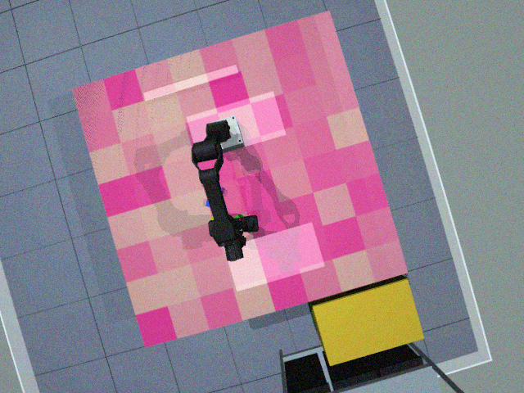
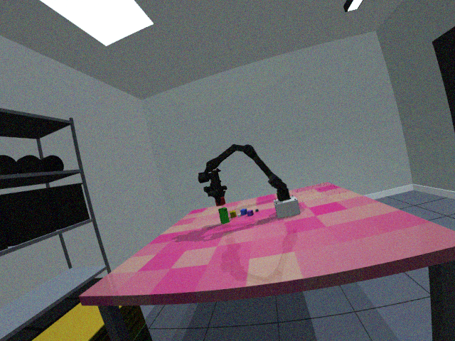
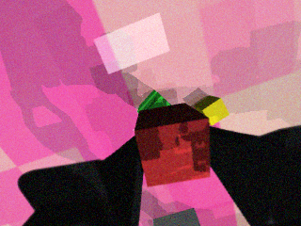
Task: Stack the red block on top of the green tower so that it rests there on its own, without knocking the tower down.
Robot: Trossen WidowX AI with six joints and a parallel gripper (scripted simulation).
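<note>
The green block is 60 mm below my gripper tip. The rest, counted from my gripper tip: blue block (130 mm behind, 90 mm to the right, 110 mm below); then red block (10 mm above); then yellow block (50 mm behind, 90 mm to the right, 110 mm below).
</note>
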